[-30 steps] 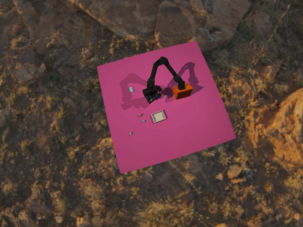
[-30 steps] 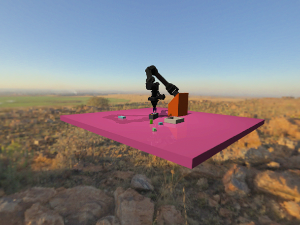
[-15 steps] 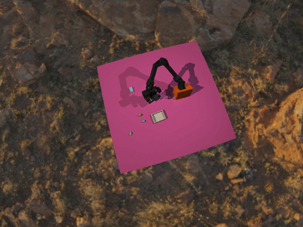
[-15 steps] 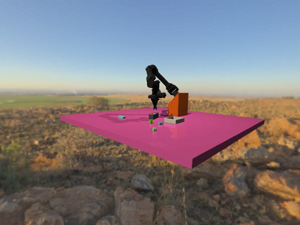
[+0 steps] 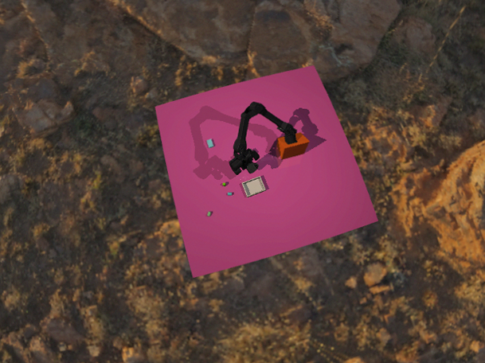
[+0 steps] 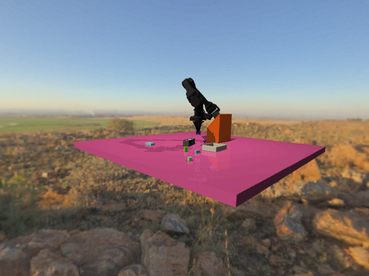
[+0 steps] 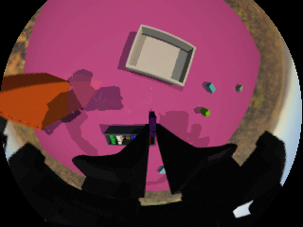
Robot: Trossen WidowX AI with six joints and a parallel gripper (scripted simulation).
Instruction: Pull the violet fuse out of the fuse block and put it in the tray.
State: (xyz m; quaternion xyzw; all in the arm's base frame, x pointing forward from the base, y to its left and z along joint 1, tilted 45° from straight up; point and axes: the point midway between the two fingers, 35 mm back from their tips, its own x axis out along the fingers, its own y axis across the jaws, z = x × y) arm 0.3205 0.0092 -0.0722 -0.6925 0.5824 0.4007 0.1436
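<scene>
Now: gripper tip 20 mm past the beige tray, 120 mm to the right of it and 100 mm above it. From my gripper tip the other things lie so: violet fuse: 10 mm below.
</scene>
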